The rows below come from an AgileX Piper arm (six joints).
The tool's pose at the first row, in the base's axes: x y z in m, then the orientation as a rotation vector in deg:
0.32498, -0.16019, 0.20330, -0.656, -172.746, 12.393
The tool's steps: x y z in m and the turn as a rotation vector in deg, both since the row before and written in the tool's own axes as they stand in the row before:
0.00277, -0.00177, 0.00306, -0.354, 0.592, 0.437
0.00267, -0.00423, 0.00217, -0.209, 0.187, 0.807
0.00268, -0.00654, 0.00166, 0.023, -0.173, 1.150
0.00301, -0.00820, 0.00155, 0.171, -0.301, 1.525
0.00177, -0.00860, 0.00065, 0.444, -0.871, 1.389
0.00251, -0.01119, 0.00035, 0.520, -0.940, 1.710
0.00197, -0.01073, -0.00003, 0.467, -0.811, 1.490
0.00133, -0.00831, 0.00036, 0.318, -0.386, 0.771
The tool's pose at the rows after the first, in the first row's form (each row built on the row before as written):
0.32187, -0.16233, 0.20087, -1.406, -172.220, 11.860
0.31891, -0.16675, 0.19966, -2.657, -172.093, 11.614
0.31589, -0.17334, 0.19926, -4.370, -172.297, 11.781
0.31237, -0.18148, 0.19924, -6.629, -172.596, 12.220
0.30996, -0.18991, 0.20005, -8.630, -173.394, 13.129
0.30642, -0.20070, 0.20168, -11.129, -174.213, 14.197
0.30320, -0.21094, 0.20364, -13.326, -174.882, 15.153
0.30066, -0.21888, 0.20482, -14.467, -175.167, 15.760

